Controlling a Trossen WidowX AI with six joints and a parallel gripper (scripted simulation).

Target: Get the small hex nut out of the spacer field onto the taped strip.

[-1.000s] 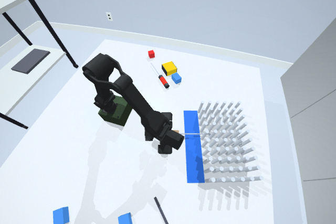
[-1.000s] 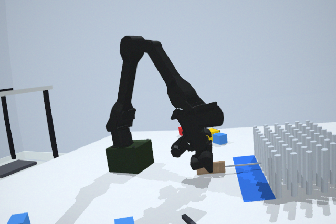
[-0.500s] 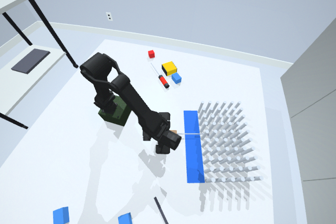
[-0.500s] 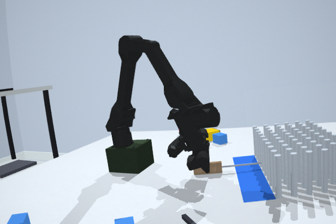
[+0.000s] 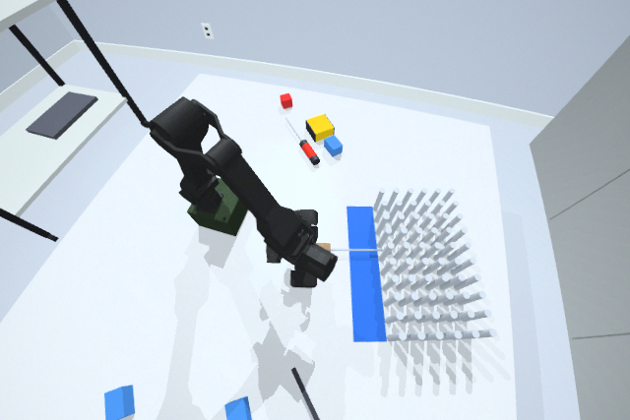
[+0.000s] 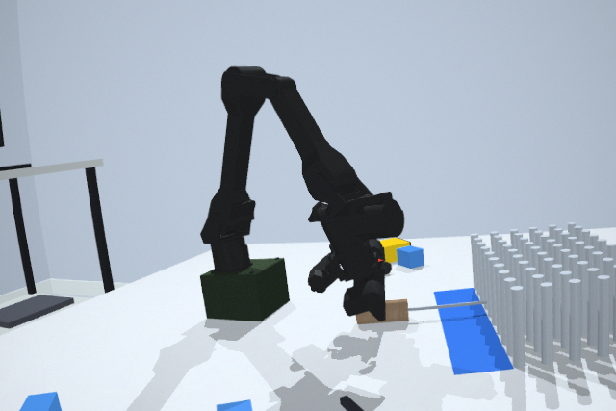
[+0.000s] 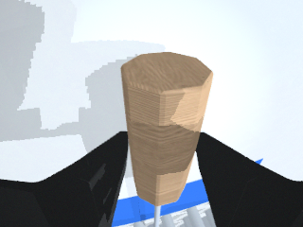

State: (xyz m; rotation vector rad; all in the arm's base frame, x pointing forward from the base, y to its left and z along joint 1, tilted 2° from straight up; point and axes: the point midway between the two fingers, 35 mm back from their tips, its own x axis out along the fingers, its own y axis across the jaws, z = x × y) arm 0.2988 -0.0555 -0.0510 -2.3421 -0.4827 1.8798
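Now: gripper tip 100 mm short of the wooden-handled tool and 20 mm to the right of it. Also, from my gripper tip: hex nut 210 mm ahead, 40 mm to the left, 10 mm below; blue taped strip 140 mm ahead, 20 mm below, 10 mm to the right; yellow block 460 mm to the left, 80 mm behind.
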